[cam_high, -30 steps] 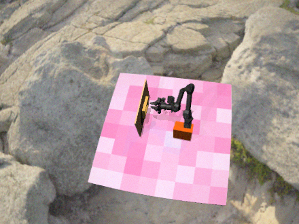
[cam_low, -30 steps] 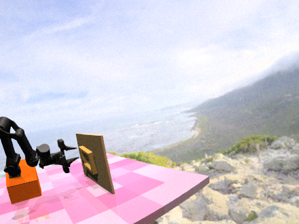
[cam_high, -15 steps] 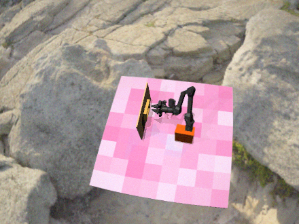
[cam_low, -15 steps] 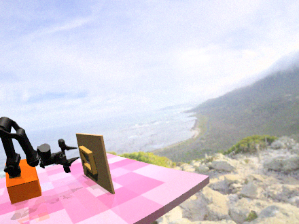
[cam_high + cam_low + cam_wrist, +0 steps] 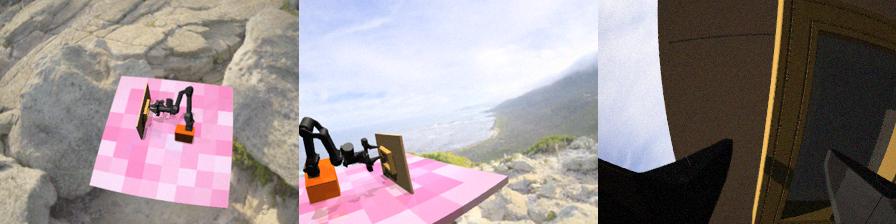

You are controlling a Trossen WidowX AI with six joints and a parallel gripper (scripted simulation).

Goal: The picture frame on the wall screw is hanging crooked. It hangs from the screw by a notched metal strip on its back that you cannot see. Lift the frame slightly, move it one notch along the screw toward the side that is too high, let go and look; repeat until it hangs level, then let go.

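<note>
Now: gripper tip 60 mm above the picture frame, 30 mm short of it and 10 mm to the right of it. Round my gripper tip: brown wall board: 60 mm below, 40 mm ahead, 20 mm to the left.
</note>
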